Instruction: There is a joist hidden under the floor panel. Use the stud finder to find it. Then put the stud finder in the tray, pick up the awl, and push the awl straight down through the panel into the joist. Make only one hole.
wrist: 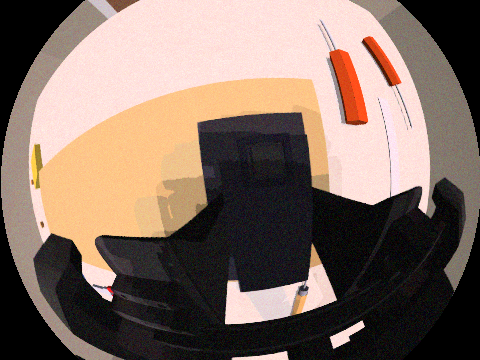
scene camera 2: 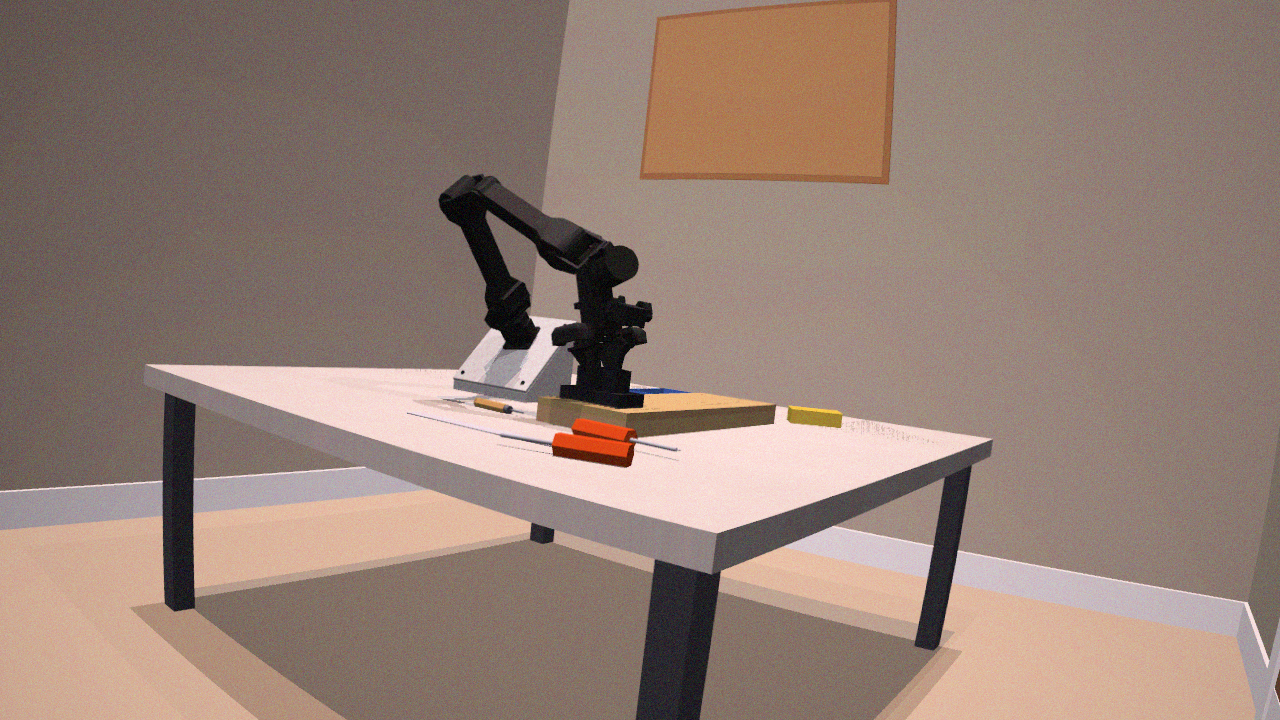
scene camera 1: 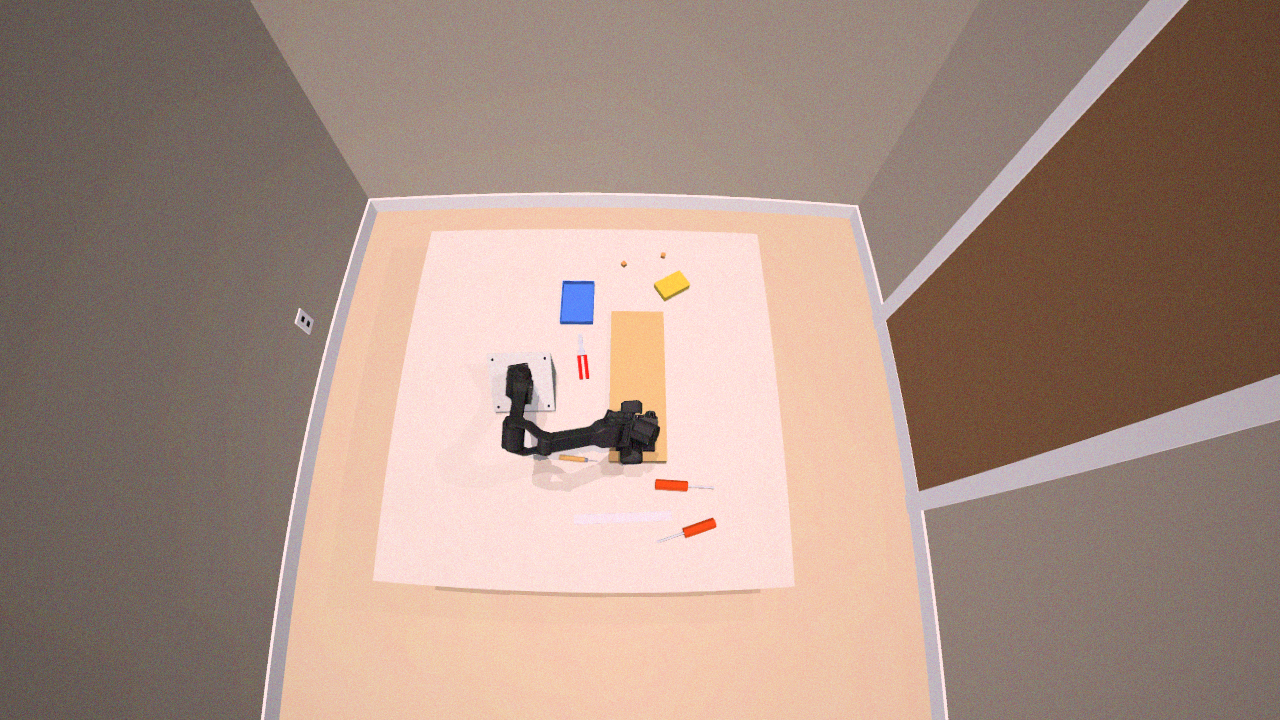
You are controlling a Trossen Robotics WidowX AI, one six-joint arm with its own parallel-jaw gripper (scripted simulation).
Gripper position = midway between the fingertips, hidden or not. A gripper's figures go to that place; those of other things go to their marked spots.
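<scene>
Gripper, mine (scene camera 2: 606,388), 1.42 m from the lens. Black stud finder (scene camera 2: 614,392), 1.39 m from the lens.
</scene>
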